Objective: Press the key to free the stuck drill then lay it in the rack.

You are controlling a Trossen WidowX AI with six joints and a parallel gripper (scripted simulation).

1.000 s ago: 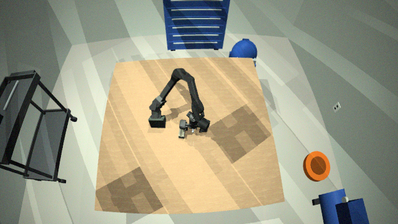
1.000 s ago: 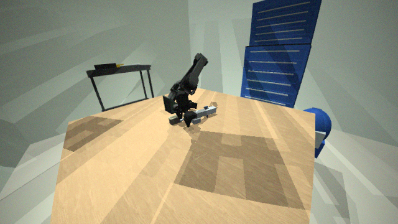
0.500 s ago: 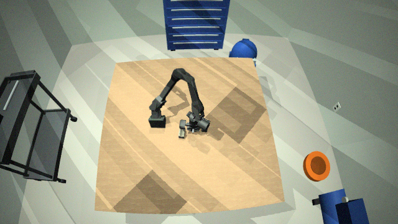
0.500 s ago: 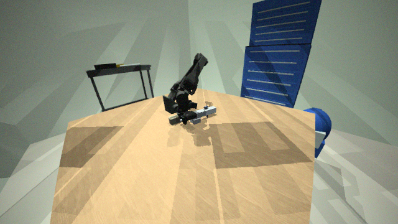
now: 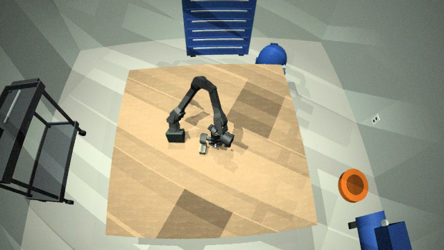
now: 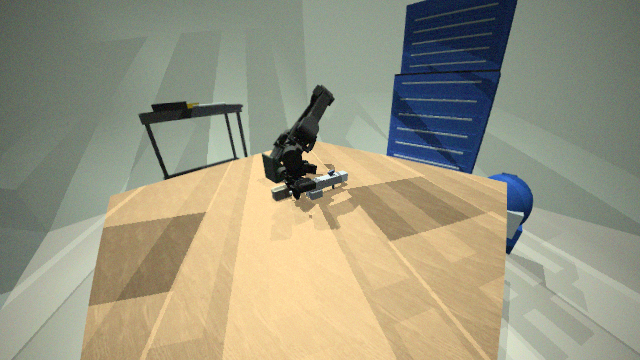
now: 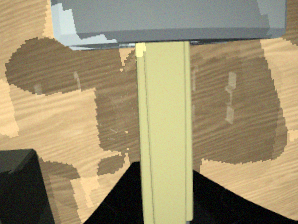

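Now: the drill 1 cm ahead of my gripper tip, 4 cm to the left of it and 3 cm above it. Also, from my gripper tip: rack 8 cm behind, 1 cm to the right; then key 3 cm ahead, 16 cm to the left, 4 cm above; then light grey block 3 cm ahead, 13 cm to the left, 2 cm above.
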